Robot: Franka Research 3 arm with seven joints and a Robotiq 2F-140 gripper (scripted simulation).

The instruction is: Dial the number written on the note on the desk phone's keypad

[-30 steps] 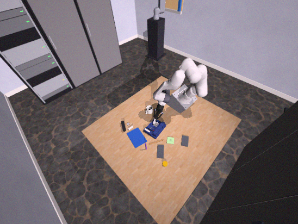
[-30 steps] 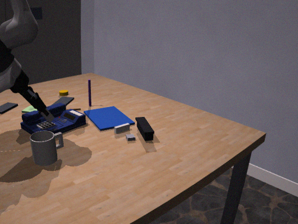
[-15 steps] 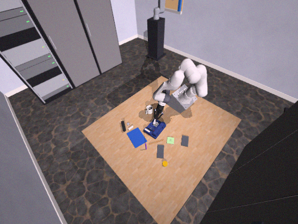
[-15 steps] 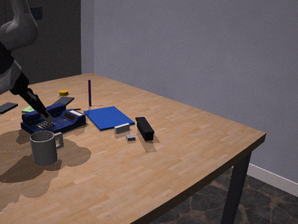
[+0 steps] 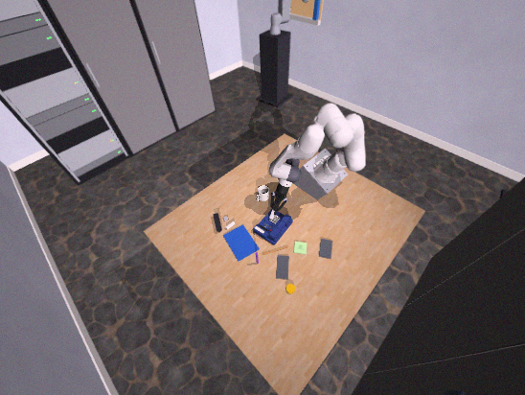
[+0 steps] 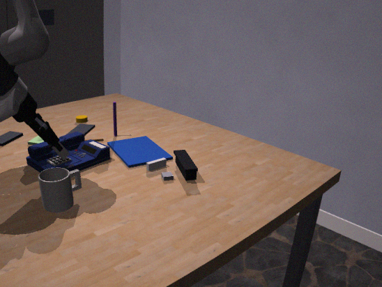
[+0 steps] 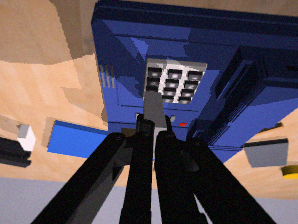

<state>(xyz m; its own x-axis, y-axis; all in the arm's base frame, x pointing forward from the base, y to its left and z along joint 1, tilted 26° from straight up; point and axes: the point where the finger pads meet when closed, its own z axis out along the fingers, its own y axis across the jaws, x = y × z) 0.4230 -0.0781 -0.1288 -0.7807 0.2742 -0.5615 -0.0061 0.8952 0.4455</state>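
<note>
My hand is 4 cm short of the handset, 9 cm to the right of it and 2 cm above it. From my hand the other things lie so: blue folder: 26 cm ahead, 6 cm to the right, 6 cm below; then grey mug: 12 cm behind, 17 cm to the right, 3 cm below; then wooden pencil: 18 cm ahead, 15 cm to the left, 6 cm below.
</note>
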